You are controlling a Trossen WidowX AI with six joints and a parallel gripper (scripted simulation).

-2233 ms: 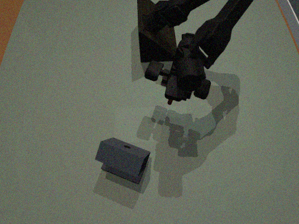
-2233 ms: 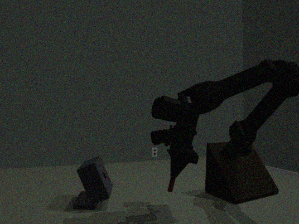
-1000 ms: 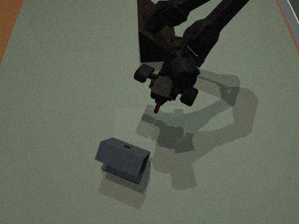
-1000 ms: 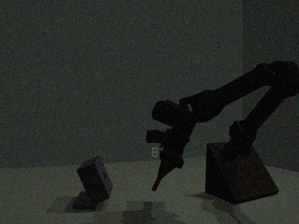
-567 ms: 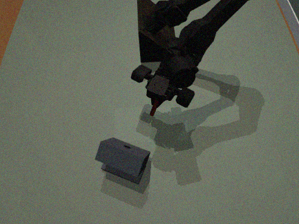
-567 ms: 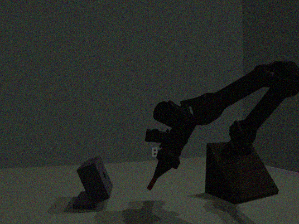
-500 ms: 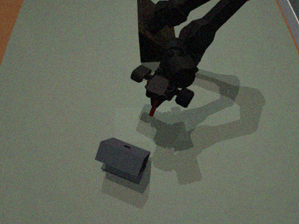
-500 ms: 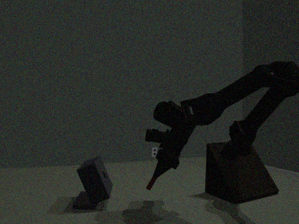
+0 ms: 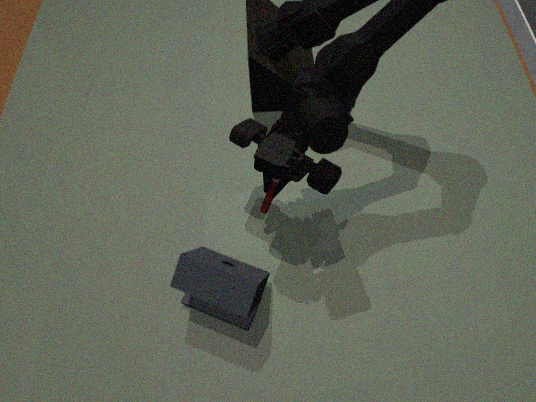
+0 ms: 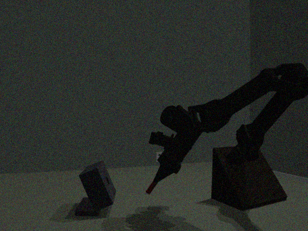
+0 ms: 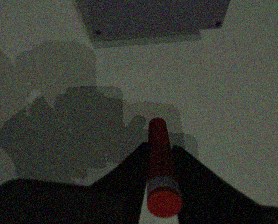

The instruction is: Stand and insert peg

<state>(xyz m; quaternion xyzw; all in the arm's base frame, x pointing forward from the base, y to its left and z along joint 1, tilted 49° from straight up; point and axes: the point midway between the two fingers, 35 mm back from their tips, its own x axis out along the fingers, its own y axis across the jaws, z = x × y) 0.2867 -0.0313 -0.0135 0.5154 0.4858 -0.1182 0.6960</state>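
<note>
My gripper tip is now 130 mm short of the sloped panel, 100 mm to the left of it and 20 mm above it. From my gripper tip the other things lie so: red peg: 10 mm behind, 10 mm to the left, 10 mm above.
</note>
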